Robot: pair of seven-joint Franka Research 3 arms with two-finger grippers.
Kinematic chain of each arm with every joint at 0, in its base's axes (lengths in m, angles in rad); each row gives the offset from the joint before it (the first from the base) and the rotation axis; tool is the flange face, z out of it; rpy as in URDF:
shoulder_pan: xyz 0 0 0.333 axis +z
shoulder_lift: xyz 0 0 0 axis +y
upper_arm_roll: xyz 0 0 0.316 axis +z
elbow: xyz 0.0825 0 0 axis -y
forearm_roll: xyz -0.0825 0 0.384 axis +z
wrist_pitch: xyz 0 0 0 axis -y
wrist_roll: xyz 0.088 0 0 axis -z
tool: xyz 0 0 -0.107 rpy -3.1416 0 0
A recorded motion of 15 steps. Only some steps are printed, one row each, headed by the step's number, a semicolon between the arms.
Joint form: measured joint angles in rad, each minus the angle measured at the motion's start. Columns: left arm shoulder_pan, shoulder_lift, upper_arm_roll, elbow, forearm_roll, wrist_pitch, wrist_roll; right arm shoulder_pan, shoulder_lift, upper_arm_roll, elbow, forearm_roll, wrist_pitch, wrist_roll.
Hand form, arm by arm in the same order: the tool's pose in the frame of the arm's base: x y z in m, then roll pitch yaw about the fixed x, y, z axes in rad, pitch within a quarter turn. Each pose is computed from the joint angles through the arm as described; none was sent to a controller.
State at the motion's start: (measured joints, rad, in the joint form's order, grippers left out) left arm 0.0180 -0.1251 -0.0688 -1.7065 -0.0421 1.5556 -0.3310; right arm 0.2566 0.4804 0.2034 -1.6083 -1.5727 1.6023 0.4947
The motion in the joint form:
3: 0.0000 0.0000 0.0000 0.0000 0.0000 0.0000 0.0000; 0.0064 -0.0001 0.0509 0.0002 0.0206 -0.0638 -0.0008
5: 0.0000 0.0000 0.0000 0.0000 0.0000 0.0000 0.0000; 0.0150 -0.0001 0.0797 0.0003 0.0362 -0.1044 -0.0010
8: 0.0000 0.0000 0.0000 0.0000 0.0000 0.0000 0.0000; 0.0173 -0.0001 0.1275 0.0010 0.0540 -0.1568 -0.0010
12: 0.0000 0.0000 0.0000 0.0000 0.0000 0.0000 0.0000; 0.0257 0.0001 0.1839 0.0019 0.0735 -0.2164 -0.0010
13: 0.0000 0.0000 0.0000 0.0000 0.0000 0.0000 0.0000; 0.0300 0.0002 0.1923 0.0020 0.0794 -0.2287 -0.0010
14: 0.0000 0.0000 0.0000 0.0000 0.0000 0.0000 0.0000; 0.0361 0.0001 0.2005 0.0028 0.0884 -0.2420 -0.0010
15: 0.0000 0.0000 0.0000 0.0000 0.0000 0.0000 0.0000; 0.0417 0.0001 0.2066 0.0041 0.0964 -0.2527 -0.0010
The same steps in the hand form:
3: 0.5116 -0.0328 0.6259 3.1184 0.0356 0.2803; 0.6430 0.2073 0.4087 1.6880 0.0150 0.4538
5: 0.5116 -0.0328 0.6259 3.1184 0.0356 0.2803; 0.6333 0.2229 0.4094 1.6948 0.0187 0.4454
8: 0.5116 -0.0328 0.6259 3.1184 0.0356 0.2803; 0.6202 0.2425 0.4113 1.7063 0.0231 0.4366
12: 0.5116 -0.0328 0.6259 3.1184 0.0356 0.2803; 0.6021 0.2686 0.4140 1.7194 0.0301 0.4350
13: 0.5116 -0.0328 0.6259 3.1184 0.0356 0.2803; 0.5981 0.2738 0.4142 1.7221 0.0326 0.4336
14: 0.5116 -0.0328 0.6259 3.1184 0.0356 0.2803; 0.5935 0.2797 0.4146 1.7269 0.0354 0.4315
15: 0.5116 -0.0328 0.6259 3.1184 0.0356 0.2803; 0.5897 0.2846 0.4150 1.7314 0.0376 0.4297

